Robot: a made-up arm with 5 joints.
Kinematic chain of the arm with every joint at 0, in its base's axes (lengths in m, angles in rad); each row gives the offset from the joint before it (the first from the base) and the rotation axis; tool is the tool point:
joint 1: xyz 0 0 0.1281 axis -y
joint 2: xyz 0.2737 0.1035 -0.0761 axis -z
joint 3: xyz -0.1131 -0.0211 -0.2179 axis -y
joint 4: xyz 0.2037 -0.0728 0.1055 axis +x
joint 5: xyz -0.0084 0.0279 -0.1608 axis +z
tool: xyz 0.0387 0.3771 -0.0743
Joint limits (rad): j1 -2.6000..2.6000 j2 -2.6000..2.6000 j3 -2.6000..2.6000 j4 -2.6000..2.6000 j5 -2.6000..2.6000
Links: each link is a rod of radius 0.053 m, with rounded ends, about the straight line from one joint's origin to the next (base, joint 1, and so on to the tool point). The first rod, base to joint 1, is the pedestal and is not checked.
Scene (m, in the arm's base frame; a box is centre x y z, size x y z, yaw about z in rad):
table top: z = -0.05
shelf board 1: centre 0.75 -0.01 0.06 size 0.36 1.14 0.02 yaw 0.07
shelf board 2: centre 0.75 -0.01 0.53 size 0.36 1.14 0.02 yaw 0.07
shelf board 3: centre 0.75 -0.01 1 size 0.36 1.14 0.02 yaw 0.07
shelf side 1: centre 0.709 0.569 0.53 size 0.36 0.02 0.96 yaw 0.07
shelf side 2: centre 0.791 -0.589 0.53 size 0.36 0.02 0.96 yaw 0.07
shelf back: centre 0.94 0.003 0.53 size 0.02 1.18 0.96 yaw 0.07
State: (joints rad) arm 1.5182 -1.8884 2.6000 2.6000 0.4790
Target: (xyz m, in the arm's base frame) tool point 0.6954 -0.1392 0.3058
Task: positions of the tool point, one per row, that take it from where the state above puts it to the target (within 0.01 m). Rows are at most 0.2 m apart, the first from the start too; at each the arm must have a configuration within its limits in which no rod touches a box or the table.
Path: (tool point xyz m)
1: 0.5835 -0.2300 0.8017
2: 0.4428 -0.2227 0.7792
3: 0.4707 -0.2636 0.6411
4: 0.4758 -0.2626 0.5049
5: 0.4645 -0.2234 0.3886
6: 0.4461 -0.1567 0.3058
7: 0.5188 -0.1884 0.3088
8: 0.6057 -0.1845 0.3133
9: 0.6954 -0.1392 0.3058

